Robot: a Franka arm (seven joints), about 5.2 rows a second.
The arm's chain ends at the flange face. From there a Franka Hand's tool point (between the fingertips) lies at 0.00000 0.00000 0.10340 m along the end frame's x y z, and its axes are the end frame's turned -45 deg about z.
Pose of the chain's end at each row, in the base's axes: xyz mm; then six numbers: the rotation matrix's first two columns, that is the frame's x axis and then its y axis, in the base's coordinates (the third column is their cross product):
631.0, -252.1, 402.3, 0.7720, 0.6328, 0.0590, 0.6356, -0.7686, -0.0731
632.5, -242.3, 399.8, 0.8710, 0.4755, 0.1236, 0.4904, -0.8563, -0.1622
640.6, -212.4, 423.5, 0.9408, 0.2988, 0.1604, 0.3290, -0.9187, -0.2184
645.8, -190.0, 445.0, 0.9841, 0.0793, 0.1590, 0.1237, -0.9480, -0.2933
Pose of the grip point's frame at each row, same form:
630.9, -242.4, 299.4, 0.0964, 0.9909, 0.0934, 0.9953, -0.0960, -0.0100
635.5, -221.4, 298.6, 0.2691, 0.9417, 0.2021, 0.9627, -0.2693, -0.0273
649.1, -185.7, 324.0, 0.4326, 0.8609, 0.2679, 0.8979, -0.4383, -0.0410
659.0, -158.1, 347.5, 0.6084, 0.7264, 0.3198, 0.7833, -0.6143, -0.0950

